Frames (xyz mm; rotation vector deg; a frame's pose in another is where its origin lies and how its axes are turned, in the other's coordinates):
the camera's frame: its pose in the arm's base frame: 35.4 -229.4 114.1 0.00 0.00 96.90
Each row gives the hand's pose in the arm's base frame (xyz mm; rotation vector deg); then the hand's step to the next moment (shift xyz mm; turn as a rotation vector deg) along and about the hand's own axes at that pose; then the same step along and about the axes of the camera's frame.
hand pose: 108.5 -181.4 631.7 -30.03 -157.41 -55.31
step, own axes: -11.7 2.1 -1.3 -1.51 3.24 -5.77
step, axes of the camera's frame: -3.8 -11.3 -1.1 -2.04 -2.73 5.87
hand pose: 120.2 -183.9 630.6 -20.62 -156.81 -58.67
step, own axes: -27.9 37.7 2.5 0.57 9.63 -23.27
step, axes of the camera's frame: 20.2 -40.1 13.9 -8.82 -3.53 23.33
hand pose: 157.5 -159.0 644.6 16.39 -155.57 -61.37
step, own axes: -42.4 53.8 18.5 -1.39 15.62 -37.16
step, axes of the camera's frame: 57.3 -37.4 18.7 -13.59 -7.90 37.14
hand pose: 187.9 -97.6 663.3 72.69 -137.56 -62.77
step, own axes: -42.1 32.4 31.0 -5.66 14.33 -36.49
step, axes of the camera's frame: 61.0 2.7 7.1 -10.75 -11.32 36.40
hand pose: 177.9 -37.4 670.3 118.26 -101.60 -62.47
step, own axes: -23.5 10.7 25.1 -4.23 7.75 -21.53
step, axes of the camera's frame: 29.1 21.1 -2.1 -5.42 -7.33 21.41
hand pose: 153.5 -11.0 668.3 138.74 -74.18 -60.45
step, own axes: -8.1 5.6 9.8 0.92 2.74 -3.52
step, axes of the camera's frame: 6.1 12.5 -0.4 -2.98 -0.57 3.40
